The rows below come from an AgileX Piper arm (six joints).
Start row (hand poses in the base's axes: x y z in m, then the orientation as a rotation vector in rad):
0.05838, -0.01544, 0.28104, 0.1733, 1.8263, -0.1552
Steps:
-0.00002, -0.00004, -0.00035, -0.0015, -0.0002, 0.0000
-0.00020, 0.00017, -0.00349, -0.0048, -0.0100, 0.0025
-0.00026, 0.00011, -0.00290, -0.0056, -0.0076, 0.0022
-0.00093, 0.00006, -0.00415, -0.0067, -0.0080, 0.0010
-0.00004, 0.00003, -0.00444, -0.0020, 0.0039, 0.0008
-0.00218, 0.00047, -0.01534, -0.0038, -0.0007, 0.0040
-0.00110, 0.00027, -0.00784, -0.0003, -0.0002, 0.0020
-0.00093, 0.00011, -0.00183, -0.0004, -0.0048, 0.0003
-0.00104, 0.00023, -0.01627, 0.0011, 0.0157, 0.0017
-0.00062, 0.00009, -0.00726, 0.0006, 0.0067, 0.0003
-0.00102, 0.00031, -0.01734, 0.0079, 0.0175, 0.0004
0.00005, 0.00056, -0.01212, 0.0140, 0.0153, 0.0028
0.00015, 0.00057, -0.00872, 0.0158, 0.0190, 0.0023
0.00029, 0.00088, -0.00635, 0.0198, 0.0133, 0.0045
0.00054, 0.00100, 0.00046, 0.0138, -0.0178, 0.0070
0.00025, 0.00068, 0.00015, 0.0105, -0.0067, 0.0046
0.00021, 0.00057, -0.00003, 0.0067, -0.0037, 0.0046
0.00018, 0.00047, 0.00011, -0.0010, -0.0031, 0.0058
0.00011, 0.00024, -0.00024, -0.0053, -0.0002, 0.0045
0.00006, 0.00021, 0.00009, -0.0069, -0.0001, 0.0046
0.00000, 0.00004, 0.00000, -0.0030, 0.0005, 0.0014
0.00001, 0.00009, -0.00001, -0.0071, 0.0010, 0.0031
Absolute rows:
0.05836, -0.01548, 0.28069, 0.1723, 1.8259, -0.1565
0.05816, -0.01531, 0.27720, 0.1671, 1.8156, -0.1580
0.05790, -0.01520, 0.27430, 0.1615, 1.8076, -0.1607
0.05697, -0.01514, 0.27015, 0.1563, 1.7990, -0.1652
0.05693, -0.01511, 0.26571, 0.1539, 1.8027, -0.1668
0.05475, -0.01464, 0.25037, 0.1476, 1.8018, -0.1673
0.05365, -0.01437, 0.24253, 0.1456, 1.8017, -0.1661
0.05272, -0.01426, 0.24070, 0.1453, 1.7969, -0.1658
0.05168, -0.01403, 0.22443, 0.1436, 1.8127, -0.1651
0.05106, -0.01394, 0.21717, 0.1434, 1.8194, -0.1650
0.05004, -0.01363, 0.19983, 0.1476, 1.8377, -0.1592
0.05009, -0.01307, 0.18771, 0.1540, 1.8545, -0.1459
0.05024, -0.01250, 0.17899, 0.1619, 1.8751, -0.1315
0.05053, -0.01162, 0.17264, 0.1708, 1.8904, -0.1112
0.05107, -0.01062, 0.17310, 0.1740, 1.8742, -0.0916
0.05132, -0.00994, 0.17325, 0.1770, 1.8686, -0.0779
0.05153, -0.00937, 0.17322, 0.1774, 1.8657, -0.0681
0.05171, -0.00890, 0.17333, 0.1713, 1.8630, -0.0647
0.05182, -0.00866, 0.17309, 0.1634, 1.8628, -0.0665
0.05188, -0.00845, 0.17318, 0.1543, 1.8626, -0.0697
0.05188, -0.00841, 0.17318, 0.1509, 1.8630, -0.0716
0.05189, -0.00832, 0.17317, 0.1431, 1.8638, -0.0762

